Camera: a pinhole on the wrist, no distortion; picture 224 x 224 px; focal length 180.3 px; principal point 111.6 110.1 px. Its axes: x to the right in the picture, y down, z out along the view. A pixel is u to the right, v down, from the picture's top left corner.
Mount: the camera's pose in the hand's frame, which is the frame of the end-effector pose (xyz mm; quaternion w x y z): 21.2 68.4 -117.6 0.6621 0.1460 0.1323 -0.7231
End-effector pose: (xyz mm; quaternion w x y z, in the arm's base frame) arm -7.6 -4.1 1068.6 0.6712 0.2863 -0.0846 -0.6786
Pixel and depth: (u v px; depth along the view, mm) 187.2 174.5 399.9
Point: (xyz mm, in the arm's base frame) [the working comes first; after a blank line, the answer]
In the camera's frame: 167.7 142.8 399.9

-310.0 -163.1 1059.0
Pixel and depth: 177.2 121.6 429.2
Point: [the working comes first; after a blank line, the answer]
In the camera's frame: 156.2 27.4 429.2

-324.9 -61.9 1121.1
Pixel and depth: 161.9 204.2 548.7
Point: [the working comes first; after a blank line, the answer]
In the camera's frame: 153.1 286.4 548.7

-421.6 -330.0 1110.3
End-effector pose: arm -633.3 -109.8 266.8 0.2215 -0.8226 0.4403 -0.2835
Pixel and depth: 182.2 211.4 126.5
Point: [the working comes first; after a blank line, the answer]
In the camera's frame: 49.5 71.1 126.5

-589.6 -166.5 323.9
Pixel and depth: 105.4 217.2 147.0
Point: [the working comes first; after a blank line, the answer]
In the camera's frame: -5.1 87.3 147.0

-578.6 -199.8 274.5
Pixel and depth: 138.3 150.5 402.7
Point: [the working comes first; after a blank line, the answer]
In the camera's frame: 59.6 90.2 402.7

-349.7 -84.6 212.2
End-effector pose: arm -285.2 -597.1 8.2 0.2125 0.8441 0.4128 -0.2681
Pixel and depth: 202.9 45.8 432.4
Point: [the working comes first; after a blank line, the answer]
In the camera's frame: 219.0 -154.2 432.4

-656.5 -645.1 -77.4
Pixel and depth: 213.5 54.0 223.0
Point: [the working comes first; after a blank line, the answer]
In the camera's frame: 126.0 -69.4 223.0

-433.2 -586.1 2.2
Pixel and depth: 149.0 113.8 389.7
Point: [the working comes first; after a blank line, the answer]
In the camera's frame: 80.8 8.0 389.7

-466.0 -625.2 -180.1
